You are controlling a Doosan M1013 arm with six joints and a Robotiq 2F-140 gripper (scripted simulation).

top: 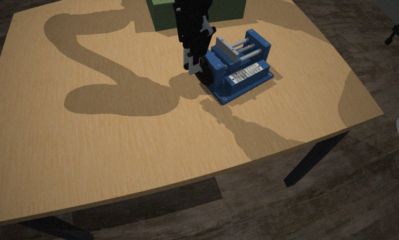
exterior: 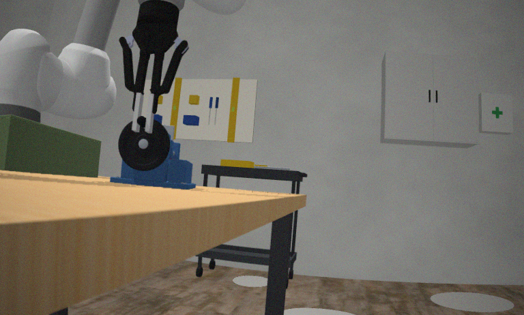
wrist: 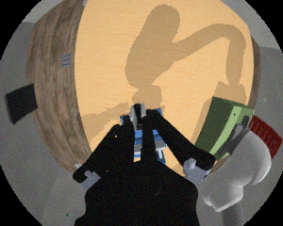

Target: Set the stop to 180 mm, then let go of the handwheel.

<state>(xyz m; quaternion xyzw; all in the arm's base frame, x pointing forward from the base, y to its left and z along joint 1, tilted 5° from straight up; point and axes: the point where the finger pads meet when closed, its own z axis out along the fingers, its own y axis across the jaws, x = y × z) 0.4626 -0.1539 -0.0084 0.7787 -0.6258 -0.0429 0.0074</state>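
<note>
Now: hand 1 cm past the stop plate, 11 cm to the right of it and 4 cm above it. From my hand the other things lie so: handwheel 2 cm to the left, 2 cm below.
</note>
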